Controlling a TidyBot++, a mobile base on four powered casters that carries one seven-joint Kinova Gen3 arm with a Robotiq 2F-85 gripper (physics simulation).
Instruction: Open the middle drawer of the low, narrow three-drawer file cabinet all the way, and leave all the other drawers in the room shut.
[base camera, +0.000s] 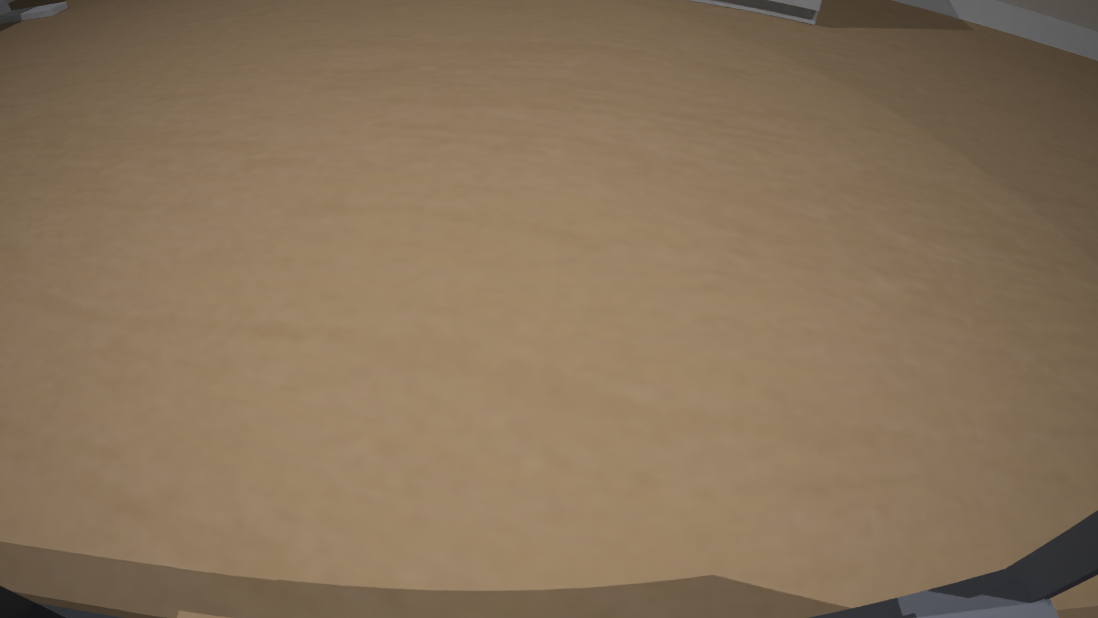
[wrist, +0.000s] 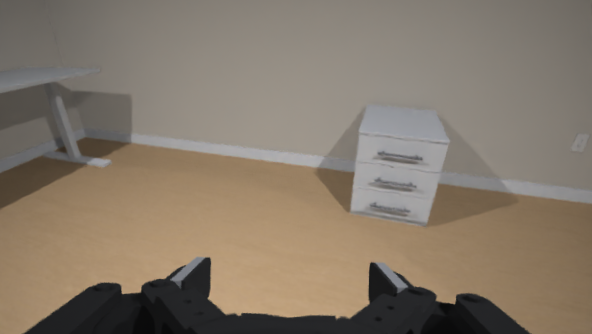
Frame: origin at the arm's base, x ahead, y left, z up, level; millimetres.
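Seen in the pictures: gripper, between the fingertips: (wrist: 289, 278).
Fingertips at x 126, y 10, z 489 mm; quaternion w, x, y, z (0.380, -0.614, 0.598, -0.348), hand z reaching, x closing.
Note:
A point is followed by its place in that frame.
A low, narrow white file cabinet (wrist: 395, 172) @(x 1330, y -447, z -78 mm) with three drawers stands against the wall, right of centre in the wrist view. Its middle drawer (wrist: 362, 176) @(x 1371, y -290, z -129 mm) is shut and has a grey bar handle (wrist: 395, 185) @(x 1329, y -459, z -154 mm). The top and bottom drawers are shut too. In the base camera view, the lower front edge of the cabinet (base camera: 768, 9) @(x 1323, y -553, z -382 mm) shows at the top, right of centre. My gripper (wrist: 289, 278) @(x 126, y 10, z 489 mm) is open and empty, and it is well away from the cabinet, with floor between them.
A white table (wrist: 50, 74) @(x 1812, y 1721, z 324 mm) stands at the left, with a slanting leg (wrist: 65, 122) @(x 1972, y 1884, z -66 mm) and a foot (wrist: 95, 162) on the floor. A white baseboard (wrist: 225, 149) @(x 2151, y 686, z -343 mm) (base camera: 1029, 34) @(x 1624, y -1660, z -381 mm) runs along the wall. An outlet plate (wrist: 580, 143) @(x 1630, y -1660, z 2 mm) is on the wall right of the cabinet.

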